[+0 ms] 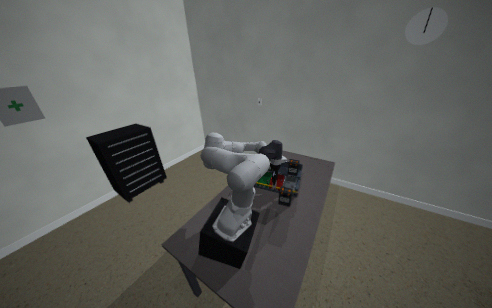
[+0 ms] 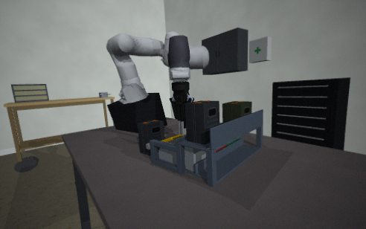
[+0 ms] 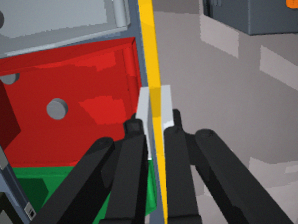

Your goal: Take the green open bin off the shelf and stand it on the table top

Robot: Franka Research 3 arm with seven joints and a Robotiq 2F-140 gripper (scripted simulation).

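My gripper is now 3 cm above the yellow strip. Round my hand: red bin: 10 cm ahead, 1 cm to the left, 5 cm below; then grey bin: 12 cm ahead, 10 cm to the right, 5 cm below; then green open bin: 9 cm ahead, 12 cm to the left, 5 cm below.
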